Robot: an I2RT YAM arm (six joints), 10 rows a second.
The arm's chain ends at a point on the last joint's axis. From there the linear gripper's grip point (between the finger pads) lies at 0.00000 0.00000 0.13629 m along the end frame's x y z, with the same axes.
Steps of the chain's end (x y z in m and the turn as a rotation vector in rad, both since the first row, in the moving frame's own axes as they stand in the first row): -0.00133 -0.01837 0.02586 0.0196 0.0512 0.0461; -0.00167 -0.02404 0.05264 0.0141 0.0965 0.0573; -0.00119 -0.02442 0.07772 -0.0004 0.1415 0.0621; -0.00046 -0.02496 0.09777 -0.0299 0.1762 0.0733; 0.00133 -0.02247 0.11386 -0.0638 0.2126 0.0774; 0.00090 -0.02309 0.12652 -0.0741 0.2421 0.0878; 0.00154 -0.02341 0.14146 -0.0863 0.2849 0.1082; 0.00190 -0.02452 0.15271 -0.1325 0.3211 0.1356; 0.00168 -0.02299 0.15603 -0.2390 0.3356 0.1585; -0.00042 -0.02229 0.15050 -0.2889 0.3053 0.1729; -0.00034 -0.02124 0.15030 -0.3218 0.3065 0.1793; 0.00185 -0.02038 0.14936 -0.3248 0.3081 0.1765
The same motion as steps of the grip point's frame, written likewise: 0.00570 -0.02088 0.02566 0.0196 0.0512 0.0461; 0.01151 -0.02558 0.05199 0.0141 0.0965 0.0573; 0.01802 -0.02377 0.07636 -0.0004 0.1415 0.0621; 0.02326 -0.02003 0.09560 -0.0299 0.1762 0.0733; 0.02970 -0.01274 0.11052 -0.0638 0.2126 0.0774; 0.03306 -0.01167 0.12218 -0.0741 0.2421 0.0878; 0.03909 -0.00976 0.13547 -0.0863 0.2849 0.1082; 0.04345 -0.00394 0.14458 -0.1325 0.3211 0.1356; 0.04341 0.01210 0.14465 -0.2390 0.3356 0.1585; 0.03643 0.01928 0.13867 -0.2889 0.3053 0.1729; 0.03600 0.02463 0.13710 -0.3218 0.3065 0.1793; 0.03841 0.02583 0.13596 -0.3248 0.3081 0.1765
